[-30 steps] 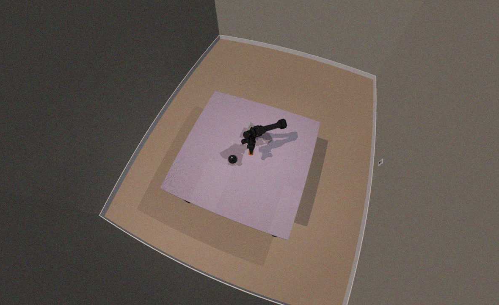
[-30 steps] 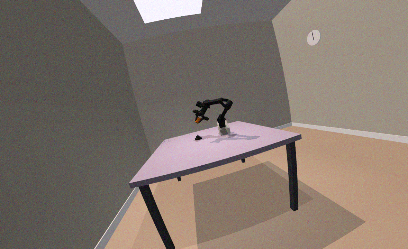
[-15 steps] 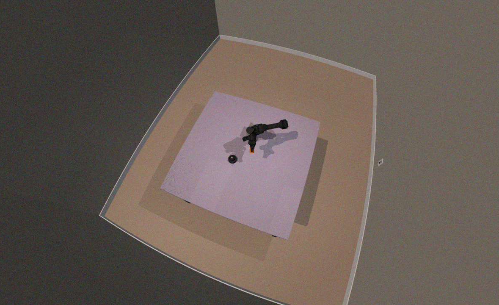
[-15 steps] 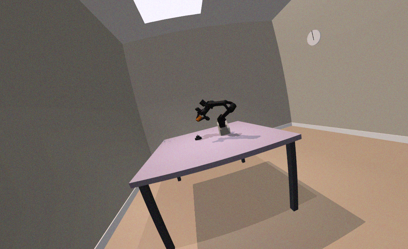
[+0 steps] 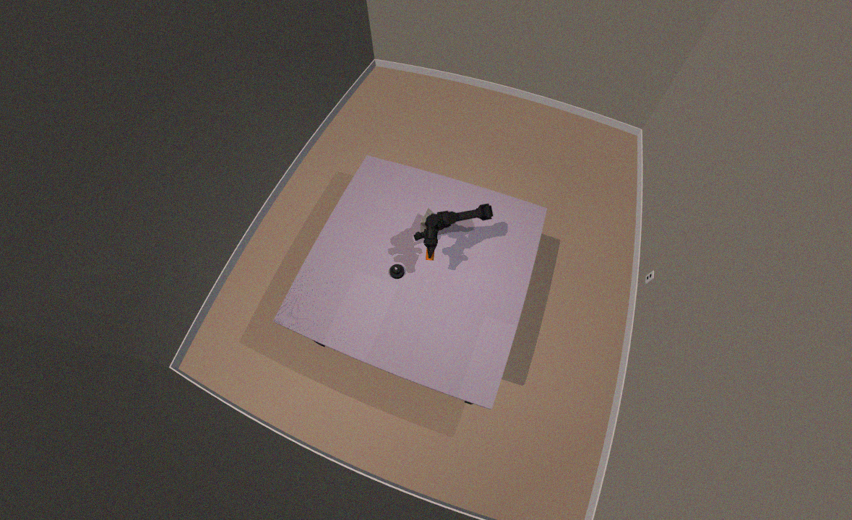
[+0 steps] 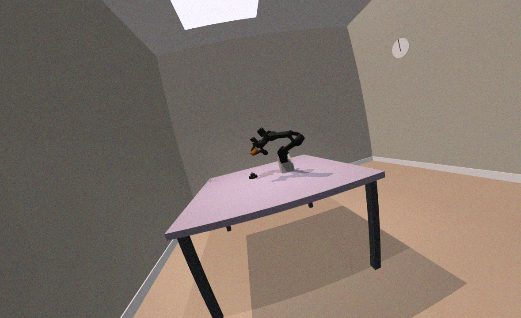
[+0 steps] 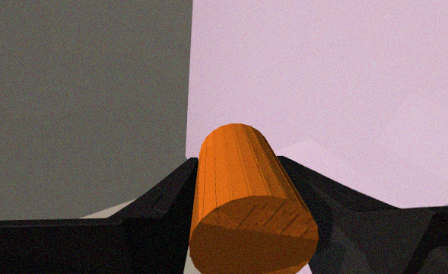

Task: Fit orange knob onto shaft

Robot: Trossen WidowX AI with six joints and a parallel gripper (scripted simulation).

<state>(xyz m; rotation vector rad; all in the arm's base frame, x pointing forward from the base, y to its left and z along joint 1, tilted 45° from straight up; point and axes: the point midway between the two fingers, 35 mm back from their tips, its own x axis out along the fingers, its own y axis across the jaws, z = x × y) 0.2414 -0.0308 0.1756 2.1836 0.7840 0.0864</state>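
Now: gripper tip 30 mm past the orange knob, 20 mm below it and 10 mm to the left of it. From my gripper tip the other things lie so: dark round pedestal 220 mm below, 180 mm to the right, 50 mm ahead.
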